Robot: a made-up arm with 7 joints. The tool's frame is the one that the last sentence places.
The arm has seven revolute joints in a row. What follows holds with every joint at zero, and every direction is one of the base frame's. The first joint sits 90 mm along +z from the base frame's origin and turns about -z. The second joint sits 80 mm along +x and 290 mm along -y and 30 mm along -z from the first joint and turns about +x. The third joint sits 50 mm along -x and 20 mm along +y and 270 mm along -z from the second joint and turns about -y. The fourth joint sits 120 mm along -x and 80 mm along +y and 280 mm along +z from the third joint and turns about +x. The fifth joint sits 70 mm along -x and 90 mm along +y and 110 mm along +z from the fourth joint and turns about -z. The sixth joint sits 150 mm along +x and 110 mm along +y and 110 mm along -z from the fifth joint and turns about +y. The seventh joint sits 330 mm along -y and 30 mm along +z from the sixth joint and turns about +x. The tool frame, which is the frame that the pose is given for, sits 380 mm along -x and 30 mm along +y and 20 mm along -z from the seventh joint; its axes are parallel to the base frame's.
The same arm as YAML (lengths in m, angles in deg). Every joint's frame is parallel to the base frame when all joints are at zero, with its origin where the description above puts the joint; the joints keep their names.
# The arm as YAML. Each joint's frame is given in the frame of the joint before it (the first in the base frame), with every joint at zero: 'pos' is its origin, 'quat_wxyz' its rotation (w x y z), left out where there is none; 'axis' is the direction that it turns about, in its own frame. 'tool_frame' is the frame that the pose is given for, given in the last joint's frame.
length_unit: m
angle_unit: deg
joints:
  - joint: joint 1
    pos: [0.0, 0.0, 0.09]
    axis: "-z"
  - joint: joint 2
    pos: [0.08, -0.29, -0.03]
    axis: "+x"
  - joint: joint 3
    pos: [-0.05, 0.02, -0.27]
    axis: "-y"
  - joint: joint 4
    pos: [-0.12, 0.08, 0.28]
    axis: "+x"
  - joint: joint 5
    pos: [-0.07, 0.09, 0.11]
    axis: "-z"
  - joint: joint 6
    pos: [0.15, 0.11, -0.11]
    axis: "+y"
  - joint: joint 7
    pos: [0.0, -0.33, 0.03]
    axis: "+x"
tool_frame:
  pos: [-0.38, 0.03, -0.02]

